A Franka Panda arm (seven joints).
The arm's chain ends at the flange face. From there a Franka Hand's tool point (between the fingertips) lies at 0.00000 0.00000 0.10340 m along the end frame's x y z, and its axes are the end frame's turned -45 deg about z.
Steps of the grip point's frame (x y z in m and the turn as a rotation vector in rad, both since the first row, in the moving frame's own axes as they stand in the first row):
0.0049 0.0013 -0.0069 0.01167 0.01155 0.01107
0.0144 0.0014 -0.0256 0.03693 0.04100 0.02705
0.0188 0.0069 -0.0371 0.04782 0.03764 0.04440
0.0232 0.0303 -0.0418 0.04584 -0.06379 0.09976
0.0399 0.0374 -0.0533 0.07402 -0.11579 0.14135
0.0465 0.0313 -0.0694 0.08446 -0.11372 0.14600
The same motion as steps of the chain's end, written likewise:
0.0044 -0.0008 -0.0069 0.01642 -0.00008 0.01107
0.0108 -0.0035 -0.0254 0.05510 0.00288 0.02705
0.0188 -0.0022 -0.0369 0.06043 -0.00720 0.04440
0.0459 0.0041 -0.0415 -0.01269 -0.07752 0.09976
0.0687 -0.0038 -0.0523 -0.02954 -0.13422 0.14135
0.0696 -0.0118 -0.0684 -0.02069 -0.14013 0.14600

